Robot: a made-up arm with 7 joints.
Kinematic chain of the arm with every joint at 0, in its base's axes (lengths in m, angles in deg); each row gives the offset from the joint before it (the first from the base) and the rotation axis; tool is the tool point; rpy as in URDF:
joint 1: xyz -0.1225 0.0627 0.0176 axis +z
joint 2: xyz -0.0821 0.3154 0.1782 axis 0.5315 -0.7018 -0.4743
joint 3: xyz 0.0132 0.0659 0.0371 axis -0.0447 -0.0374 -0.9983
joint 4: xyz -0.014 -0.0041 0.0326 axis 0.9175 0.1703 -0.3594
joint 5: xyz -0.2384 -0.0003 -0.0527 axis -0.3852 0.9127 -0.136
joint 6: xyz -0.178 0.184 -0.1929 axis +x
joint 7: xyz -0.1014 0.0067 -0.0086 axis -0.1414 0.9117 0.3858
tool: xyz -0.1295 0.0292 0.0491 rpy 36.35 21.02 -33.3
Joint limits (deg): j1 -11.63..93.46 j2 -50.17..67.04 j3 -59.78..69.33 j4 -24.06..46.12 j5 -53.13..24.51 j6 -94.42..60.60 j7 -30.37..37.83
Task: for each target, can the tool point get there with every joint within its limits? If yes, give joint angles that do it. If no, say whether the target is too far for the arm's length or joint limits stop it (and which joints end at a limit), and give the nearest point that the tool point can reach.
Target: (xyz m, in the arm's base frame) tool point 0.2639 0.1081 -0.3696
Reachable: no: joint limits stop it (at a limit: joint 1, joint 2, joint 3, joint 4, joint 6, joint 7) | nearest point 0.0426 0.3839 -0.3693 | short by 0.354 m
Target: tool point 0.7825 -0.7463 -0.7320
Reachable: no: too far | nearest point 0.0393 -0.3781 -0.1668 | short by 1.004 m
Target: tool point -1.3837 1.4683 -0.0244
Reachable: no: too far | nearest point -0.8997 0.9289 0.0754 | short by 0.732 m
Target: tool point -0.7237 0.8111 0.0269
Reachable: yes | joints 1.48 29.20 -6.12 7.64 -3.27 -20.31 28.04
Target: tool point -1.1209 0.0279 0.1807
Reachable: yes | joints 42.54 4.34 -5.27 12.09 17.81 15.59 -22.62
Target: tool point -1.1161 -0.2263 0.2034
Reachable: yes | joints 77.59 37.54 4.91 29.09 -1.96 33.56 12.29
